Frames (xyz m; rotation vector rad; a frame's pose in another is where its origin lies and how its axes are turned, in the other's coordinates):
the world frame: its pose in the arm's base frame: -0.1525 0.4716 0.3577 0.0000 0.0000 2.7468
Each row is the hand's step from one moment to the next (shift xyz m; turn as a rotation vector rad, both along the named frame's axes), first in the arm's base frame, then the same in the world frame.
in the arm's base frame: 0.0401 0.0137 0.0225 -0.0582 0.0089 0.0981
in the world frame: -0.0317 -0.0281 0.0225 0.0571 0.0142 0.0981
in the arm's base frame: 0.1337 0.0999 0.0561 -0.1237 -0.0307 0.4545
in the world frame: -0.0850 -0.1436 0.0561 0.1024 0.0759 0.4545
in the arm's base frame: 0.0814 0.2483 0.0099 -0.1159 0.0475 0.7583
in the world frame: 0.0204 -0.2605 0.0099 0.1253 0.0007 0.7583
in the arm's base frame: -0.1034 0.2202 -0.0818 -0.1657 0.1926 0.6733
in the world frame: 0.1801 -0.1635 -0.0818 0.2270 -0.1141 0.6733
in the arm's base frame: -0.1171 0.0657 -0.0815 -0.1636 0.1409 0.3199
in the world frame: 0.1334 -0.0156 -0.0815 0.2052 -0.0671 0.3199
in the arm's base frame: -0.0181 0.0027 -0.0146 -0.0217 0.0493 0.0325
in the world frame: 0.0177 0.0045 -0.0146 0.0390 -0.0372 0.0325
